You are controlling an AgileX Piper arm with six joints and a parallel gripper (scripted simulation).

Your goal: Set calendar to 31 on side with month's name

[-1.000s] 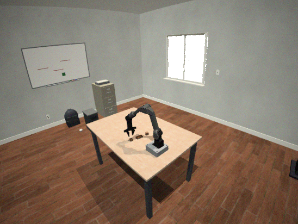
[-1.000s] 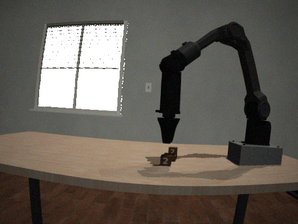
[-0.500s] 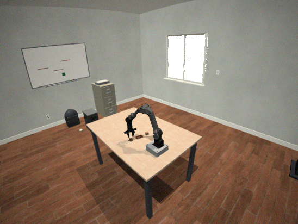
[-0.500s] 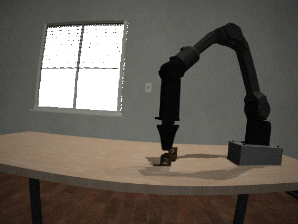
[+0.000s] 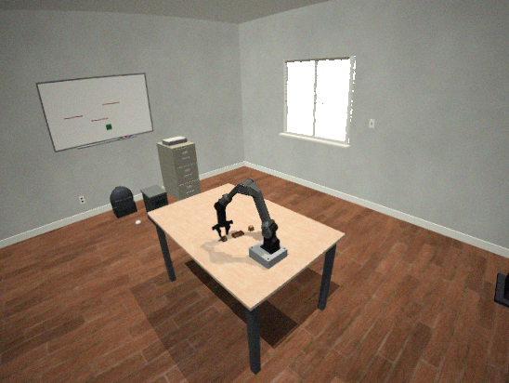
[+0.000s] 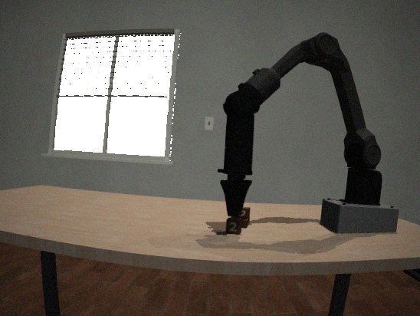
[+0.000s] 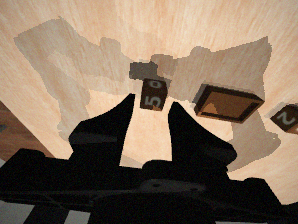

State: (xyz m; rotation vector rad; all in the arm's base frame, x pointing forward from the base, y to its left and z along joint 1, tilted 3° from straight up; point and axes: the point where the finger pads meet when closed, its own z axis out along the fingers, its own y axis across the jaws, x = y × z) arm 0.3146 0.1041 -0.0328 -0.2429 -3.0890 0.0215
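My hand is 110 mm to the left of the brown tray, 30 mm above it and 20 mm past it.
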